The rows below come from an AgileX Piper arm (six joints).
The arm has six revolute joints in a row. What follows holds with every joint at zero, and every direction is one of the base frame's.
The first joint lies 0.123 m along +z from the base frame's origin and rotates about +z.
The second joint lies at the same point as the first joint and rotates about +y.
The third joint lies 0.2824 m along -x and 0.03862 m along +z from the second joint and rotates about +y.
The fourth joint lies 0.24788 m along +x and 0.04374 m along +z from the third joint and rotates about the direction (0.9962, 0, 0.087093).
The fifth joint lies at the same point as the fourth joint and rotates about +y.
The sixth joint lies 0.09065 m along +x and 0.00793 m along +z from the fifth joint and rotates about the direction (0.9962, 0, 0.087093).
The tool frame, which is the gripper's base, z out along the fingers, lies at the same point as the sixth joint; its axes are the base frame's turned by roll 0, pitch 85.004 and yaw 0 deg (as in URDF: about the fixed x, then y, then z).
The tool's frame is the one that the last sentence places.
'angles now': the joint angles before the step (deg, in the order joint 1, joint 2, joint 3, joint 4, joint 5, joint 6). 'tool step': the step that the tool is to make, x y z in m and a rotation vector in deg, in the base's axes. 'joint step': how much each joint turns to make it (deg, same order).
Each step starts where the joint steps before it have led.
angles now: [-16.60 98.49 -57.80 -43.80 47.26 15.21]
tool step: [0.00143 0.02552 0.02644 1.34 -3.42 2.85]
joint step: [4.15 -4.66 -0.84 4.07 1.83 -2.34]
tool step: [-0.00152 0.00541 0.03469 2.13 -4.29 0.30]
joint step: [0.17 -4.11 -3.64 5.60 2.34 -4.64]
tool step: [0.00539 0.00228 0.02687 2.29 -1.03 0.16]
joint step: [0.00 -0.62 -5.92 5.18 4.63 -4.92]
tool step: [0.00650 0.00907 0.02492 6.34 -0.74 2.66]
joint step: [0.00 0.00 -6.60 9.67 4.97 -7.72]
